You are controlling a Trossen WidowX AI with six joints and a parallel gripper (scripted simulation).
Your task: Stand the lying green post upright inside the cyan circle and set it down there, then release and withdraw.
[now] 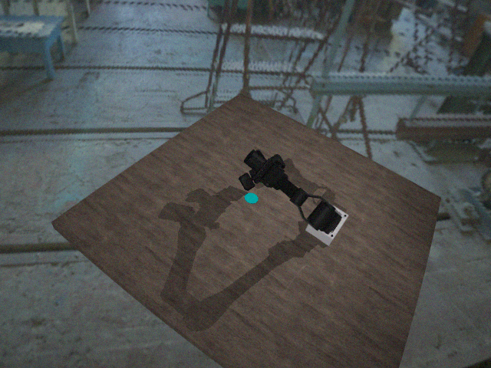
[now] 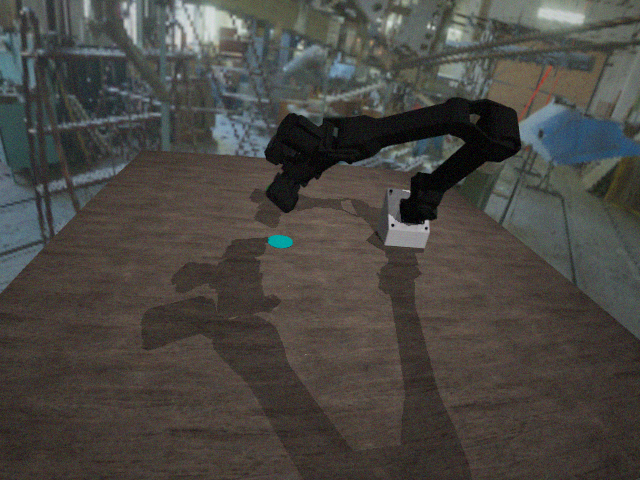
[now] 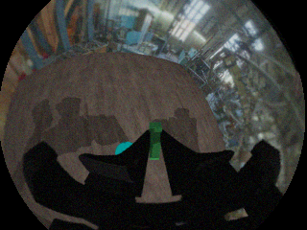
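Now: the cyan circle 110 mm below my gripper tip, 40 mm to the left of it and 30 mm behind it. The rest, counted from my gripper tip: green post: 20 mm behind, 10 mm below.
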